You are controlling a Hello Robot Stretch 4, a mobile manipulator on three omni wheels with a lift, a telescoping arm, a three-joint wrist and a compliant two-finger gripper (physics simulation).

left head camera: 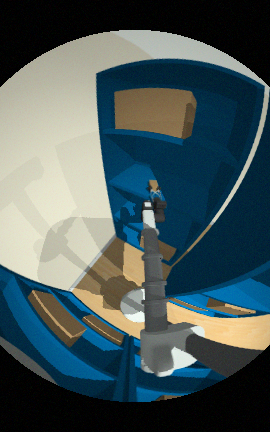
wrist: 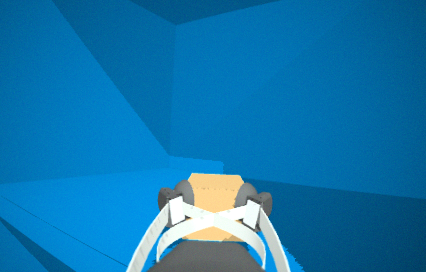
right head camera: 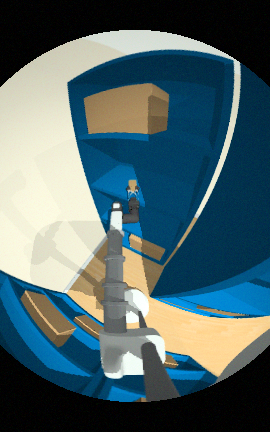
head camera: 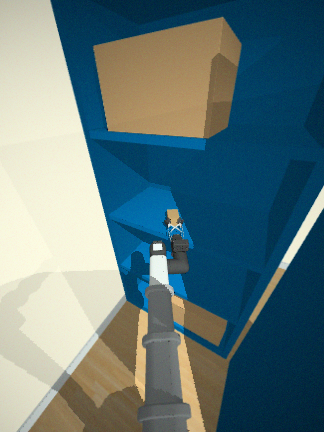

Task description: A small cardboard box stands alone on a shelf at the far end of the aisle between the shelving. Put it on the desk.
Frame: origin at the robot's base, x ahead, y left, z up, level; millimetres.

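Seen in the pictures: gripper, fingertip midpoint: (left head camera: 153, 186) (wrist: 215, 196) (right head camera: 132, 186) (head camera: 173, 218); robot's base, link origin: (left head camera: 138, 304) (right head camera: 130, 304).
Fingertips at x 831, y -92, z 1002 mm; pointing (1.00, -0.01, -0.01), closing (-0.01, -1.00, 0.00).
Pixels of each thing's top centre, then the offset from my fingertips to it. Level surfaces: height alone.
- small cardboard box, top centre: (wrist: 215, 180) (head camera: 173, 213) (right head camera: 132, 182) (left head camera: 153, 182) 35 mm ahead, 0 mm left, 10 mm up
- blue middle shelf, surface height: 40 mm down
- large cardboard box, top centre: (head camera: 168, 44) (right head camera: 125, 91) (left head camera: 157, 92) 99 mm ahead, 20 mm left, 688 mm up
The small cardboard box (head camera: 172, 214) (left head camera: 153, 184) (right head camera: 132, 184) (wrist: 215, 182) is at the blue middle shelf (head camera: 145, 202) (wrist: 75, 205) of the end shelving. In the wrist view it sits squarely between the two dark fingertip pads, which touch its left and right sides. My gripper (head camera: 174, 221) (left head camera: 154, 188) (right head camera: 132, 189) (wrist: 215, 196) is shut on it. The crossed white finger strips and the dark gripper body hide the box's lower part, so I cannot tell whether its underside rests on the shelf. The desk does not show in these views.
A large cardboard box (head camera: 155, 85) (left head camera: 150, 112) (right head camera: 120, 110) stands on the shelf above. Another box (head camera: 205, 320) lies on the lowest level. A cream wall (head camera: 45, 150) is close on the left, dark blue shelving (head camera: 290, 350) on the right. Shelves with more boxes (left head camera: 57, 317) (right head camera: 47, 317) show lower left.
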